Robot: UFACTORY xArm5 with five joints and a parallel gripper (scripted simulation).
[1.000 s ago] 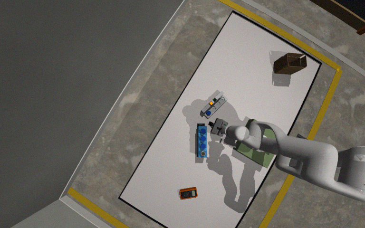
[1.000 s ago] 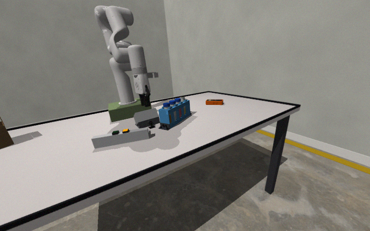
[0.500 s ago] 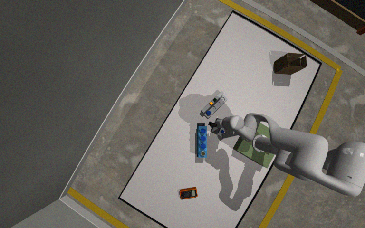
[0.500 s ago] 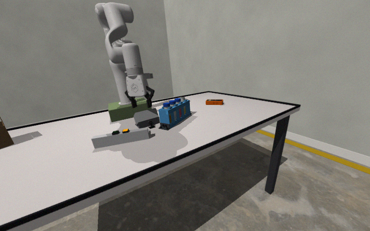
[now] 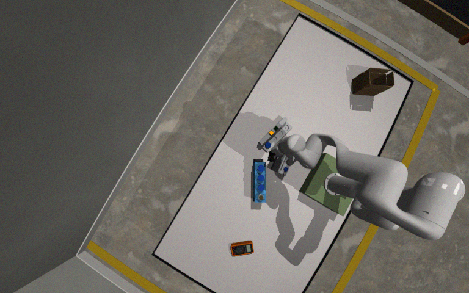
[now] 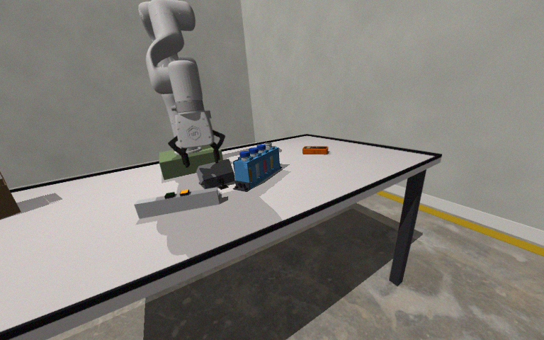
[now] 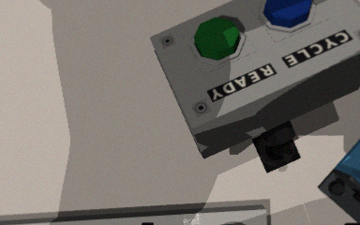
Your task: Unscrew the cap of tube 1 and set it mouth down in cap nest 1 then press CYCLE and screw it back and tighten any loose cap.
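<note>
Right now the blue cap is 40 mm ahead of my hand, 10 mm to the right of it and 100 mm below it. The rest, counted from my hand: green key (110 mm behind, 20 mm to the left, 50 mm below); grey key housing (90 mm behind, 40 mm to the left, 60 mm below); blue key (110 mm behind, 70 mm to the left, 50 mm below).
</note>
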